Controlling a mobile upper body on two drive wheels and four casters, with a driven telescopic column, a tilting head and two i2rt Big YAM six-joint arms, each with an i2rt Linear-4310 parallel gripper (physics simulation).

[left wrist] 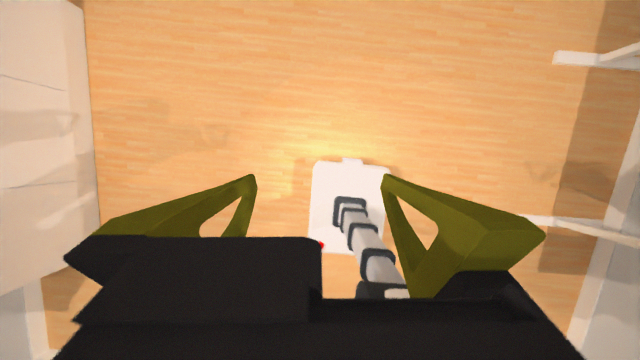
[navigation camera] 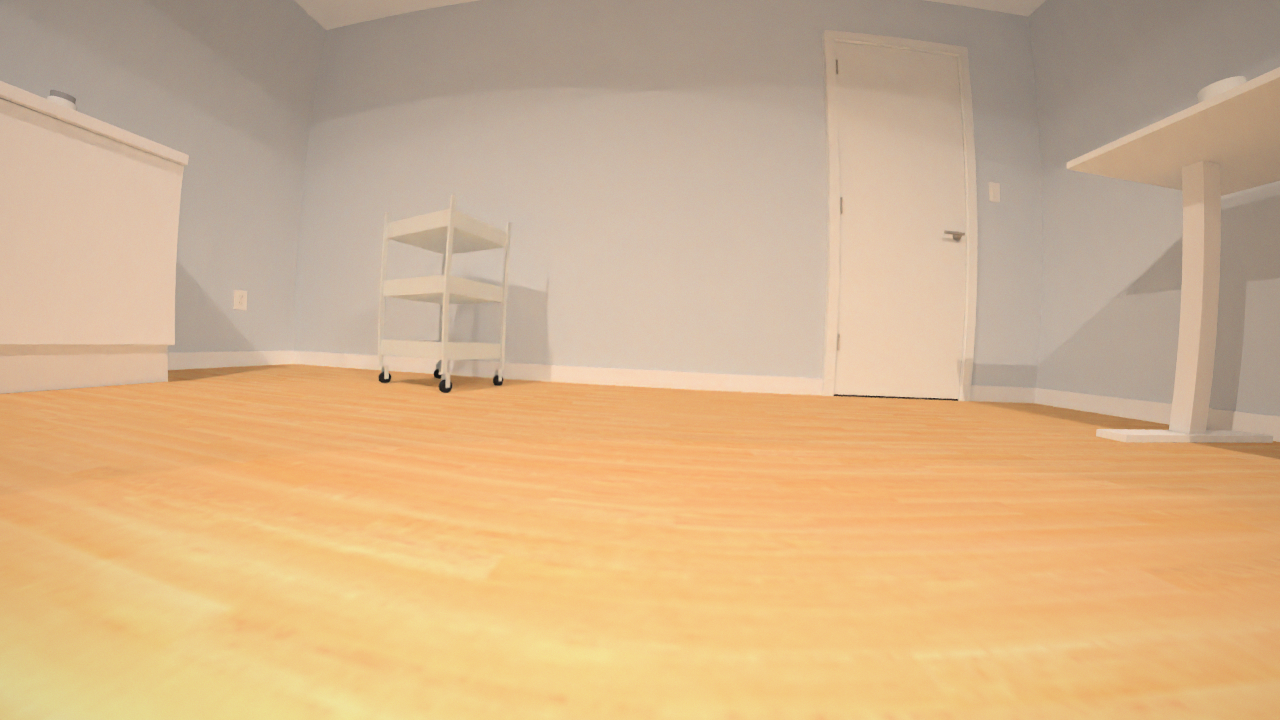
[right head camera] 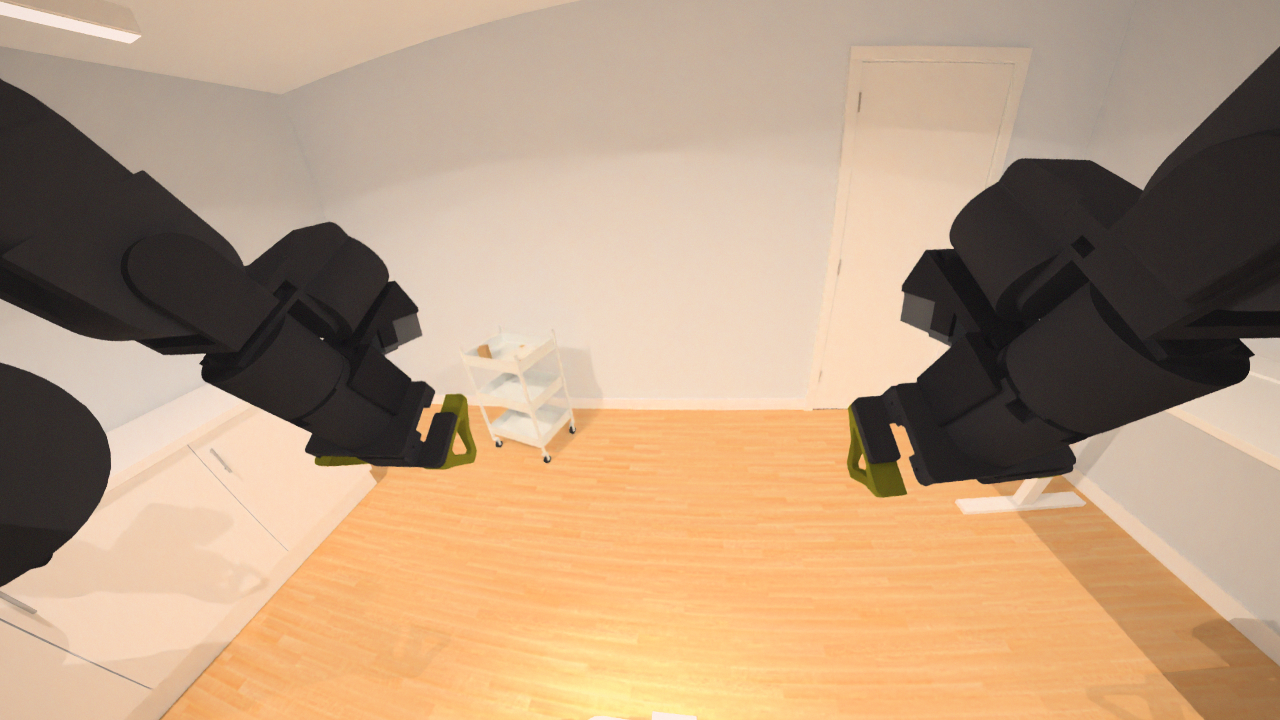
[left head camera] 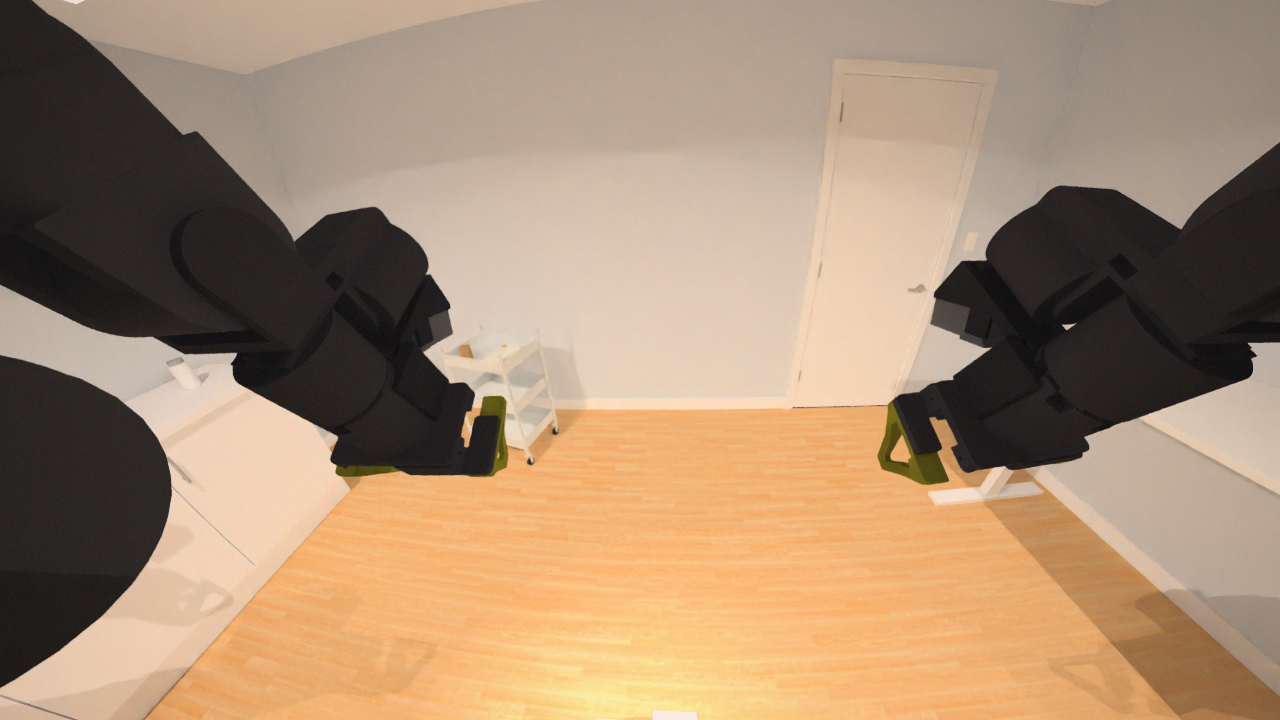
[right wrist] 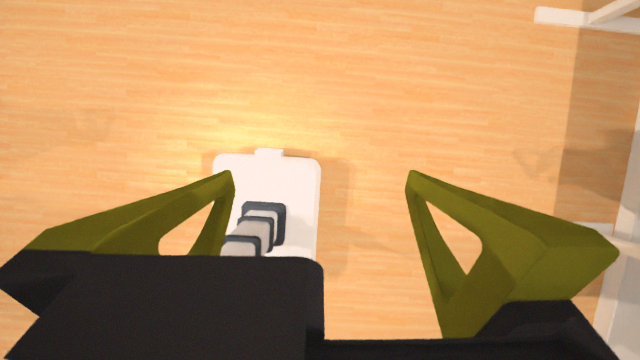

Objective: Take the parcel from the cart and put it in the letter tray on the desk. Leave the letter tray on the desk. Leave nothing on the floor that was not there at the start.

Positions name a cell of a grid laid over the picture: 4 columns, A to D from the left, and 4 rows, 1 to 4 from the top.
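Observation:
A white door (navigation camera: C2) and a cabinet (right head camera: A3) are visible. A white three-shelf cart (right head camera: B3) is present, and the left head camera view (left head camera: B3) shows the cart as well. The right gripper (right head camera: C3) appears also in the left head camera view (left head camera: C3) and in the right wrist view (right wrist: C2). The left gripper (left head camera: B3) is visible, likewise in the right head camera view (right head camera: B3) and in the left wrist view (left wrist: B3).

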